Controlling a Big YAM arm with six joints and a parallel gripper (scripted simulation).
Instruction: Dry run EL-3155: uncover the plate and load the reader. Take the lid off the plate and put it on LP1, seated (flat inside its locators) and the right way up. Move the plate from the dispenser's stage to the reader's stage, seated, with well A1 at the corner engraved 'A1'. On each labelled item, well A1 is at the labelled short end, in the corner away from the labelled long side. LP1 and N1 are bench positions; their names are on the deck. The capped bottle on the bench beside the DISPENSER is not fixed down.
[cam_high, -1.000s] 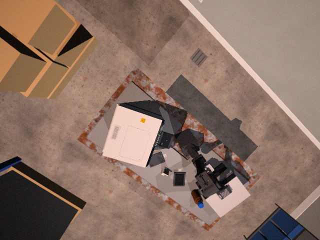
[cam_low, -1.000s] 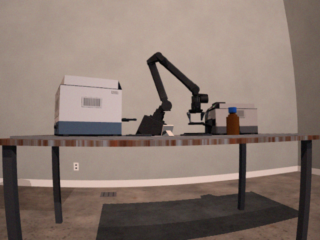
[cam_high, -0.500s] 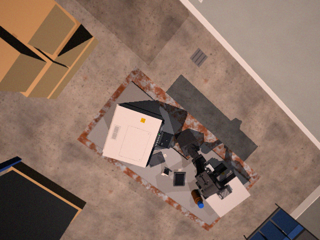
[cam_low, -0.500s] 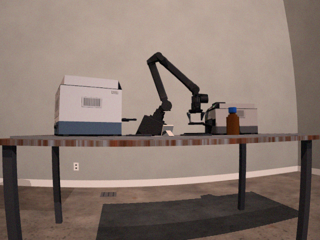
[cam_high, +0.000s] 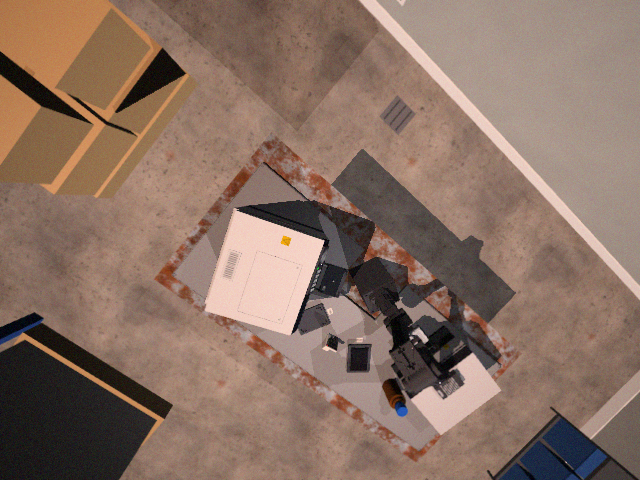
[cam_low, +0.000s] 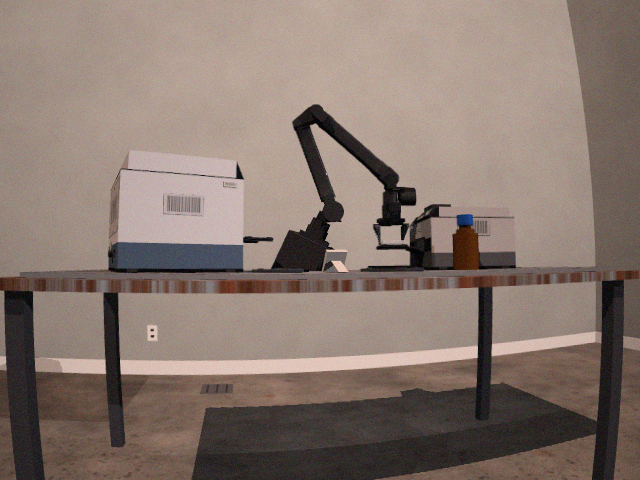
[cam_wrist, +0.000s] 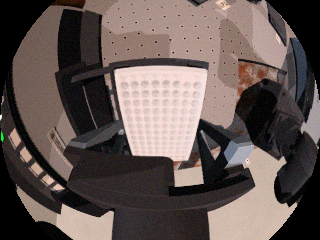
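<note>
Now: hand 29 cm short of the plate lid, 6 cm to the left of it and 9 cm above it. Also, from my hand: brown capped bottle: 27 cm ahead, 20 cm to the left, 1 cm above; white well plate: right at my hand.
</note>
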